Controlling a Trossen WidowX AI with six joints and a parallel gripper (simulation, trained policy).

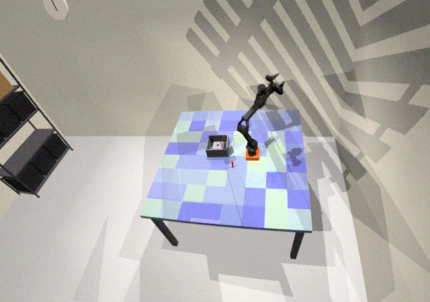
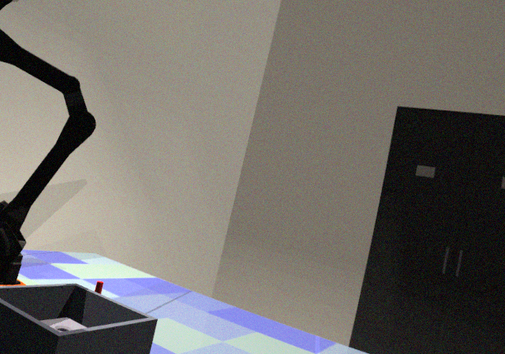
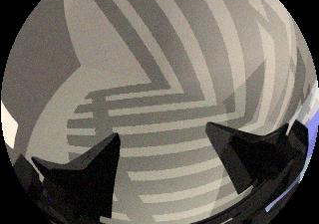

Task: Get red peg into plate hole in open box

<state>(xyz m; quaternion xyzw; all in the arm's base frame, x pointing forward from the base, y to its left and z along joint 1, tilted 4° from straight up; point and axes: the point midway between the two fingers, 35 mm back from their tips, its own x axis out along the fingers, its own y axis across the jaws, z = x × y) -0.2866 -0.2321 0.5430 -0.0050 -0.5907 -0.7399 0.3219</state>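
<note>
My gripper tip is now 46 cm short of the red peg, 33 cm to the right of it and 58 cm above it.
</note>
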